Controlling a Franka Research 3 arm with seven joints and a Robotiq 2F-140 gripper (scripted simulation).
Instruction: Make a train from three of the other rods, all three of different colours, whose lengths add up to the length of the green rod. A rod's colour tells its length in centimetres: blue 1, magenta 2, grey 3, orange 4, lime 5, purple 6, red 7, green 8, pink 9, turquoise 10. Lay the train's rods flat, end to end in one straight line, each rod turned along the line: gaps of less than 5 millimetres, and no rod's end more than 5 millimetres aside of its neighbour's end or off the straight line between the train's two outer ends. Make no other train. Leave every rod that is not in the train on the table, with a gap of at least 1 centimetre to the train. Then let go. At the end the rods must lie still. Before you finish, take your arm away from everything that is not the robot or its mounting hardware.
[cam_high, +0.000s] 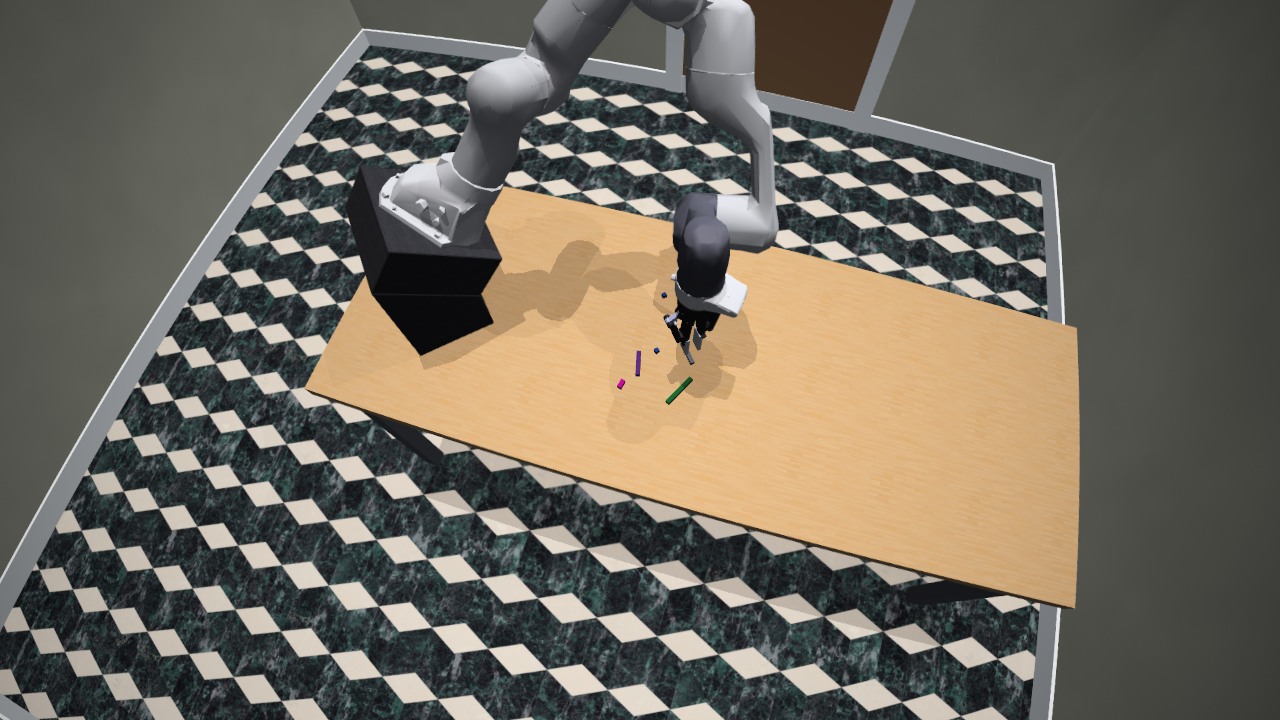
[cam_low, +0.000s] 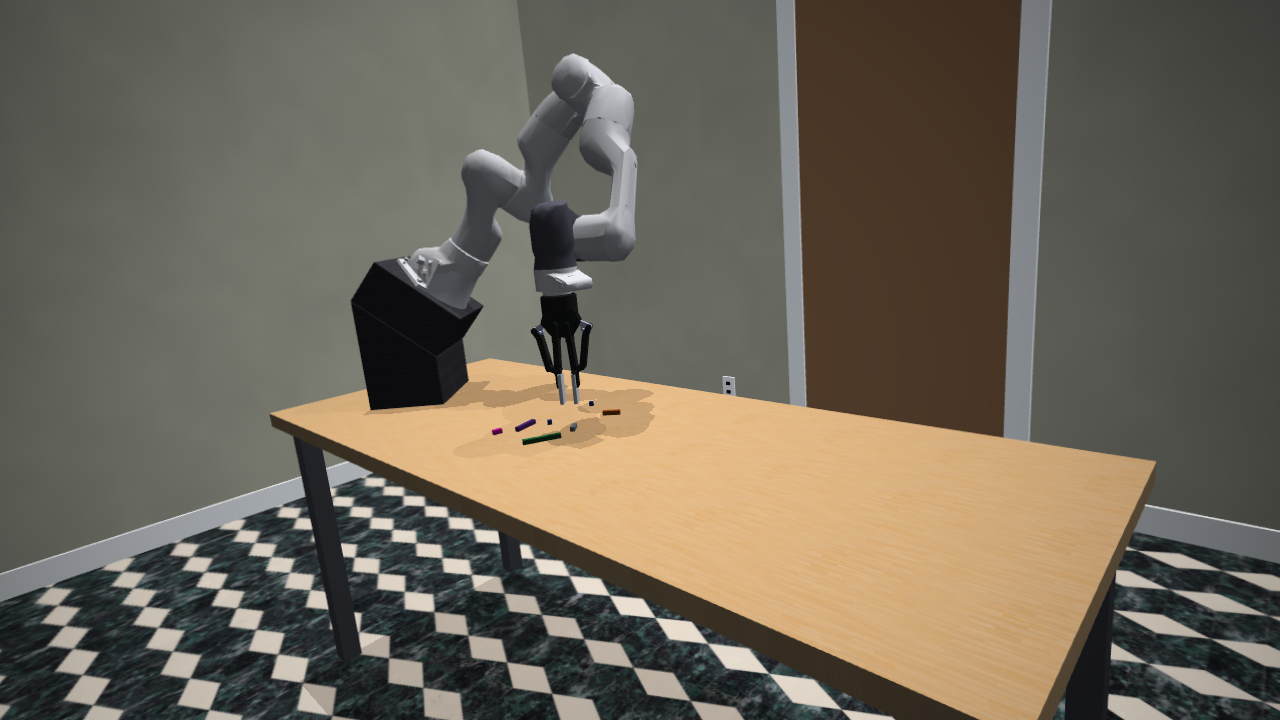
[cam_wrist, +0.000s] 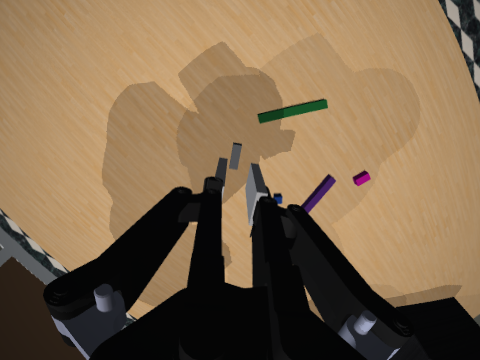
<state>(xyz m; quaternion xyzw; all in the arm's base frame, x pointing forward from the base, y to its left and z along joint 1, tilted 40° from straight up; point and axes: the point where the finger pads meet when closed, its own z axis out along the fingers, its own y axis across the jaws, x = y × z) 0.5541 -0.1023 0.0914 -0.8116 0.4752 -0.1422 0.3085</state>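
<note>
The grey rod lies 90 mm below my hand. The rest, counted from my hand: orange rod 120 mm to the left, 90 mm below; then purple rod 110 mm behind, 40 mm to the right, 90 mm below; then green rod 80 mm to the right, 90 mm below.
</note>
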